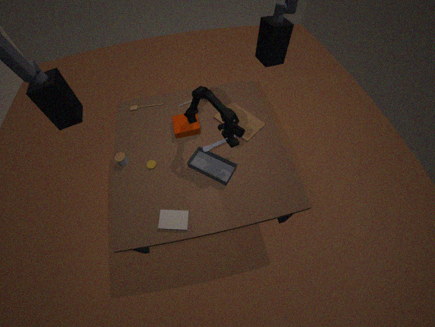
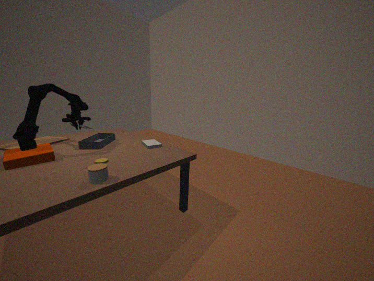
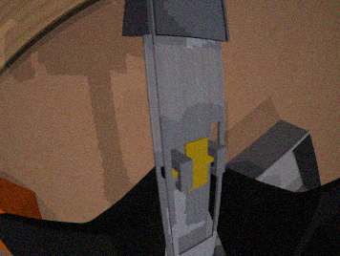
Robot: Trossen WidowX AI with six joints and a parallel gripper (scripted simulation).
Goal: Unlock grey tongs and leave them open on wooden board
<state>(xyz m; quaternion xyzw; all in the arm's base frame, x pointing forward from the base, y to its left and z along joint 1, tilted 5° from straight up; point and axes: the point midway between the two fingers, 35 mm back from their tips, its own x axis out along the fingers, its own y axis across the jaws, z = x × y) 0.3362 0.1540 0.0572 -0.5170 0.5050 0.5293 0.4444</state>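
Now: gripper tip 4 cm below the yellow lock piece and 2 cm to the right of it. Also, from my gripper tip: white pad (51 cm to the right, 34 cm ahead, 10 cm below); then wooden board (23 cm behind, 21 cm to the left, 11 cm below); then roasting tin (15 cm to the right, 8 cm below, 8 cm ahead).
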